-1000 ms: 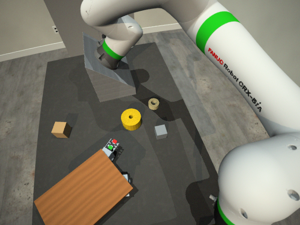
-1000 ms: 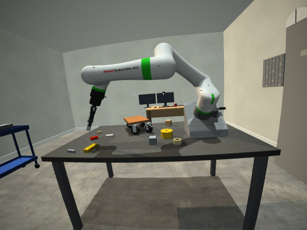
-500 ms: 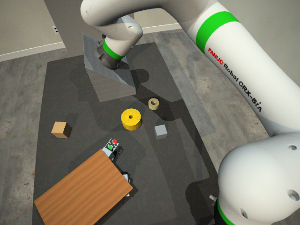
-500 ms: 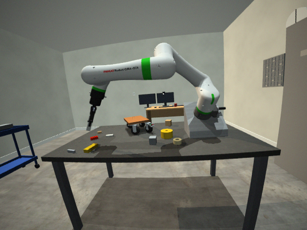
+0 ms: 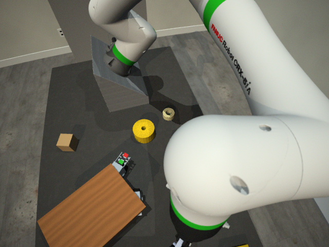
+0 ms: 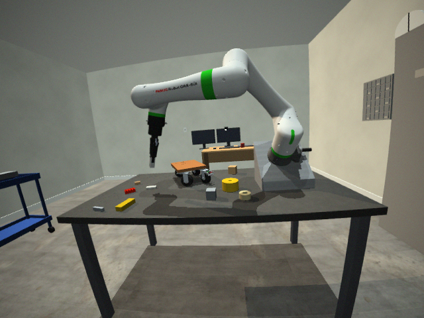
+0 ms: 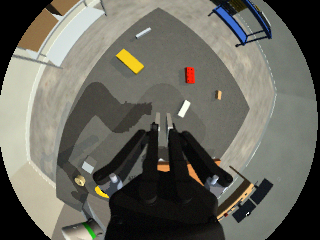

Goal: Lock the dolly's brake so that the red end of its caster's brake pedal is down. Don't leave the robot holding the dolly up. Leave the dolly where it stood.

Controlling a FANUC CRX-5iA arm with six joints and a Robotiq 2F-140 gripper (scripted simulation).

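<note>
My hand is 33 cm past the brake pedal, 13 cm to the left of it and 12 cm above it. Round my hand: red brick: 21 cm ahead, 19 cm below, 4 cm to the right; then white block: 20 cm below, 10 cm to the right, 8 cm ahead; then grey cube: 35 cm behind, 18 cm below, 10 cm to the left.
</note>
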